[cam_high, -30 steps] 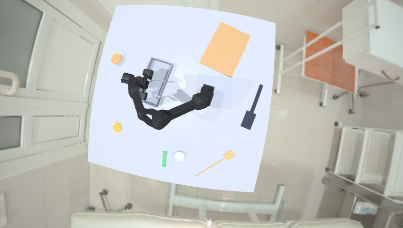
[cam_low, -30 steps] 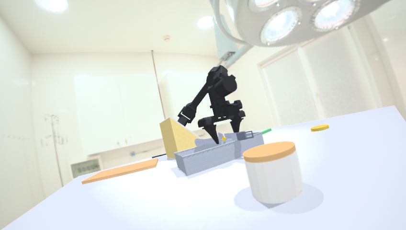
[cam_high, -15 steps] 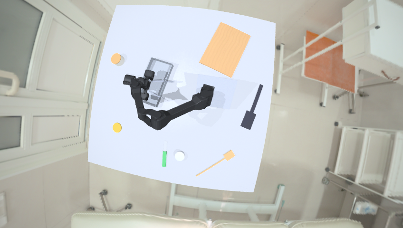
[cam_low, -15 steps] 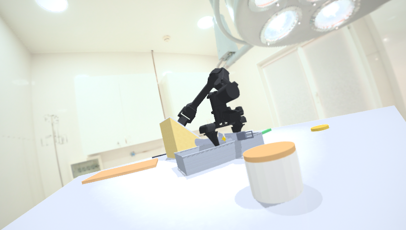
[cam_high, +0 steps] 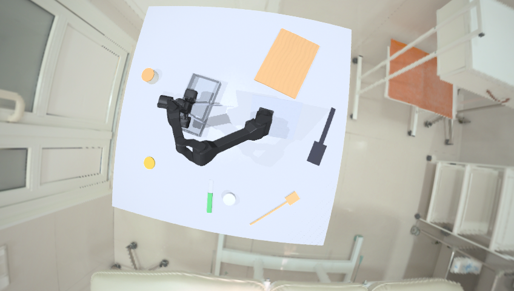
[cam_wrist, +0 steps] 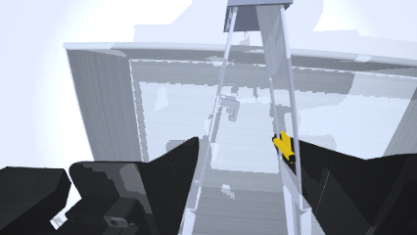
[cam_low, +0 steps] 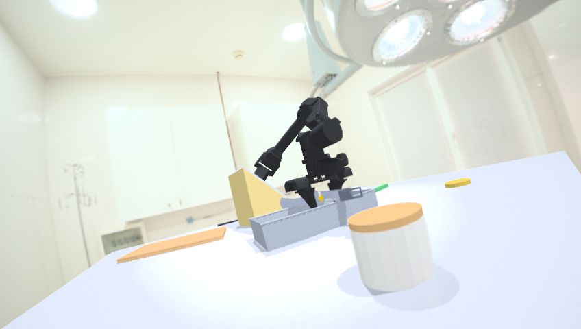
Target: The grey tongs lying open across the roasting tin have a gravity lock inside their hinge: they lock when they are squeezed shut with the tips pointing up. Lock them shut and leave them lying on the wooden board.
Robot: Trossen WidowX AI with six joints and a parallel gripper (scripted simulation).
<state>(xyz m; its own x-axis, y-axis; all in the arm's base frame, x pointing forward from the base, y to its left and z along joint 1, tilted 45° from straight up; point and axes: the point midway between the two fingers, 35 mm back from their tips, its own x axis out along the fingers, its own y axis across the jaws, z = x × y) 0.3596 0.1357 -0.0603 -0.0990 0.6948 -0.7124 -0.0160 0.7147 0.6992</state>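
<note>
Right now my gripper tip is 40 mm to the left of the grey roasting tin and 20 mm past it. Round my gripper tip: yellow disc: 340 mm to the left, 180 mm ahead, 20 mm below; wooden board: 420 mm behind, 400 mm to the right, 20 mm below; white round thing: 390 mm to the left, 310 mm behind, 10 mm below.
</note>
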